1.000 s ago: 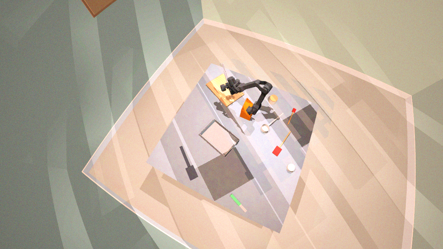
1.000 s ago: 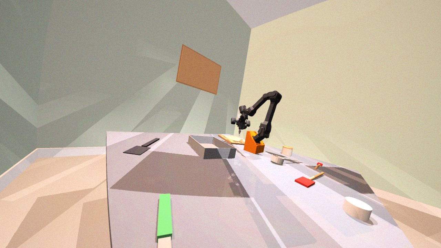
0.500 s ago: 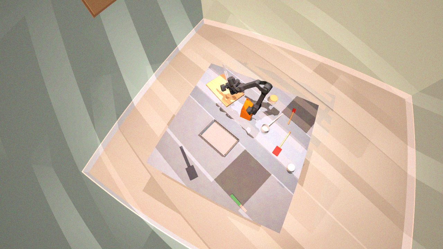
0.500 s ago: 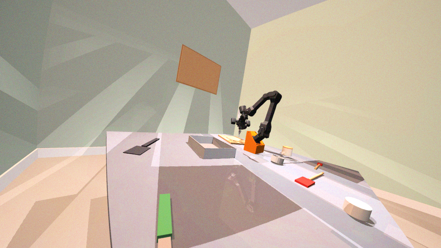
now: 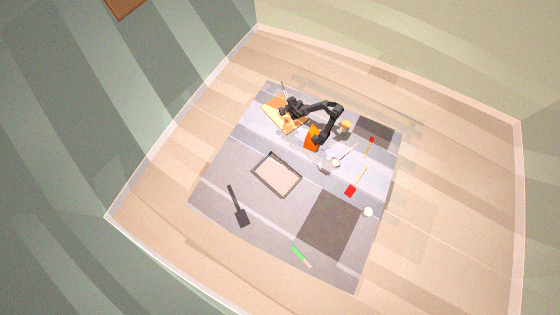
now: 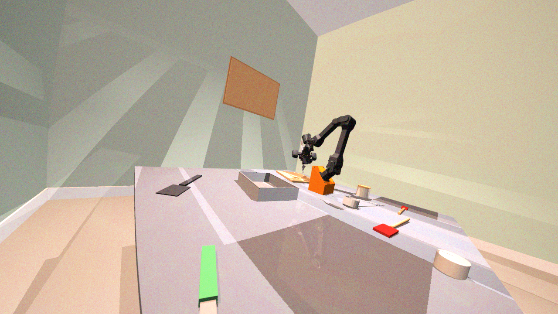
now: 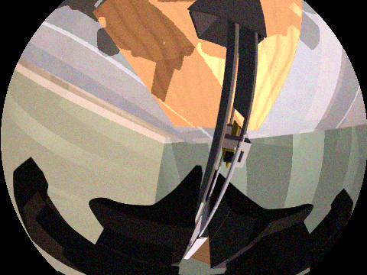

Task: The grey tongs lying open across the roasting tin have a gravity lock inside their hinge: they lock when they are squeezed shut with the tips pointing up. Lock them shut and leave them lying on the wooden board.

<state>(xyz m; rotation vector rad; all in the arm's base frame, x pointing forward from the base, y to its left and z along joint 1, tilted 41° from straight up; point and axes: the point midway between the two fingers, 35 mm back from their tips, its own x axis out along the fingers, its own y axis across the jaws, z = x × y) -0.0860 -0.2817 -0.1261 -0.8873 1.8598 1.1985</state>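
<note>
Right now the wooden board is 10 mm behind my gripper tip, 40 mm to the right of it and 140 mm below it. Round my gripper tip: dark spatula (820 mm ahead, 130 mm to the left, 150 mm below); then red scraper (210 mm ahead, 740 mm to the left, 140 mm below); then roasting tin (470 mm ahead, 230 mm to the left, 120 mm below).
</note>
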